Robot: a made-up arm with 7 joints.
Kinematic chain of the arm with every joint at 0, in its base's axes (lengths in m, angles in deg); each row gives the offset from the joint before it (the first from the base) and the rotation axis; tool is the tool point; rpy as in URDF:
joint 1: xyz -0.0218 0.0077 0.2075 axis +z
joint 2: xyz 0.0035 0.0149 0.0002 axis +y
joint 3: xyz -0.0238 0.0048 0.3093 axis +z
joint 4: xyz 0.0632 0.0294 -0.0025 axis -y
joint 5: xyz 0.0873 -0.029 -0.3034 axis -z
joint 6: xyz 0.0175 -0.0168 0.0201 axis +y
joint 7: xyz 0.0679 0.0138 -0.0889 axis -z
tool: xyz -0.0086 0.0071 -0.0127 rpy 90 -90 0
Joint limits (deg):
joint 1: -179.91..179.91
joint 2: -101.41..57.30
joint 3: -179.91..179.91
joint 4: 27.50..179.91
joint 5: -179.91..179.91
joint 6: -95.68..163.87
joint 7: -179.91..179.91
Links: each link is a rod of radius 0.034 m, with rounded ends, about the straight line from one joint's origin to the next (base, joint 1, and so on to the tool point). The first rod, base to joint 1, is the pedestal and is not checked.
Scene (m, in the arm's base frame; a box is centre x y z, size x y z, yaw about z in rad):
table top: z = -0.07
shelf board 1: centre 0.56 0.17 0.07 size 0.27 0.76 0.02 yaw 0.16
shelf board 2: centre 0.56 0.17 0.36 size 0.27 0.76 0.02 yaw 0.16
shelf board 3: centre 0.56 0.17 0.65 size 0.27 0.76 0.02 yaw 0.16
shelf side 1: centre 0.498 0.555 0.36 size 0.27 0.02 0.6 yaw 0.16
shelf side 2: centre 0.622 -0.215 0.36 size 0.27 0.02 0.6 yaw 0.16
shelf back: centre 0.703 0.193 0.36 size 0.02 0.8 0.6 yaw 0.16
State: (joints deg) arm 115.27 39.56 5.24 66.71 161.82 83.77 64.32
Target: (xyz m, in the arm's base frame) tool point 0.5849 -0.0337 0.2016
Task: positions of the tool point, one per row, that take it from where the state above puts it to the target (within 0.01 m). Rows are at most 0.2 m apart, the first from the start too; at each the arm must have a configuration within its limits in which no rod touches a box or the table.
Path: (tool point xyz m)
1: -0.1587 0.5412 0.1601
2: 0.0229 0.5653 0.1537
3: 0.2030 0.5297 0.1525
4: 0.3624 0.4395 0.1565
5: 0.4854 0.3053 0.1663
6: 0.5612 0.1420 0.1814
7: 0.5849 -0.0337 0.2016

